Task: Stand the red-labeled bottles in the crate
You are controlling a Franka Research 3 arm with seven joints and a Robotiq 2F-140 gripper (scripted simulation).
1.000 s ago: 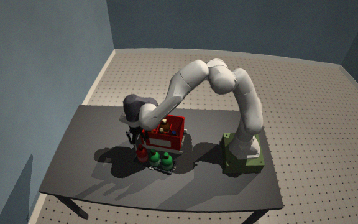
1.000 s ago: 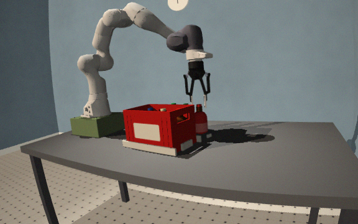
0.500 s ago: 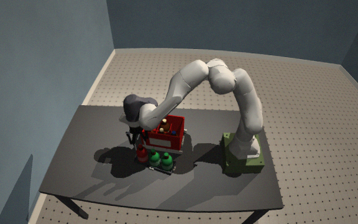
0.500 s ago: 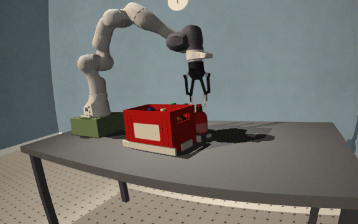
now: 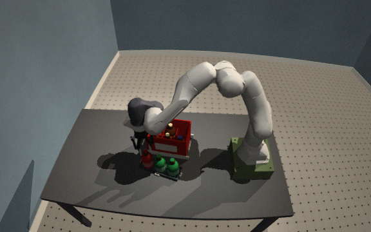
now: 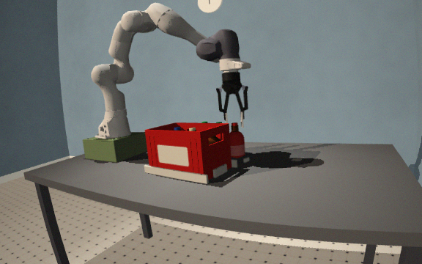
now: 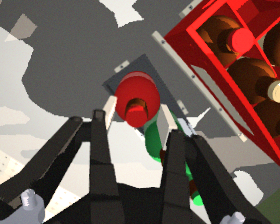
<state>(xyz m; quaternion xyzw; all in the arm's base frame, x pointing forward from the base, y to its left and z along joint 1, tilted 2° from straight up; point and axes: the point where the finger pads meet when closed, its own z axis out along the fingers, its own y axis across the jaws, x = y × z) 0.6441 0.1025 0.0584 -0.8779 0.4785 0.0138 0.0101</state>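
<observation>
The red-labeled bottle lies 9 cm below my hand. From my hand the other things lie so: red crate: 11 cm behind, 19 cm to the right, 9 cm below.
</observation>
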